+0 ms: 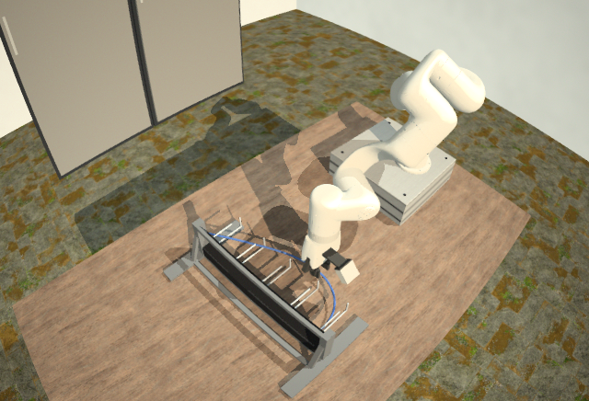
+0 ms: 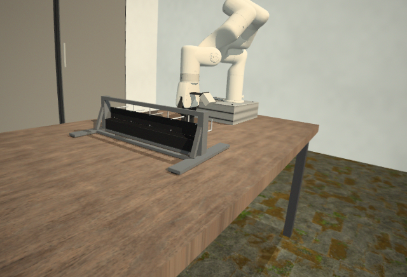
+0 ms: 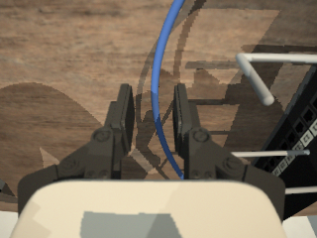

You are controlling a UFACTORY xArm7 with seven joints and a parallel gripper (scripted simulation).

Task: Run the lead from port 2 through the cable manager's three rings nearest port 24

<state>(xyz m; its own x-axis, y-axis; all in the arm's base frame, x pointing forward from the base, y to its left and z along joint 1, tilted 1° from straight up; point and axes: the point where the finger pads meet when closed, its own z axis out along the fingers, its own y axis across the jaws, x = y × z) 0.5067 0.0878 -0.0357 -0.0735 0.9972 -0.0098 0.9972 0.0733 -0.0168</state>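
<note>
The grey rack is 17 cm ahead of my hand and 4 cm to the right of it.
</note>
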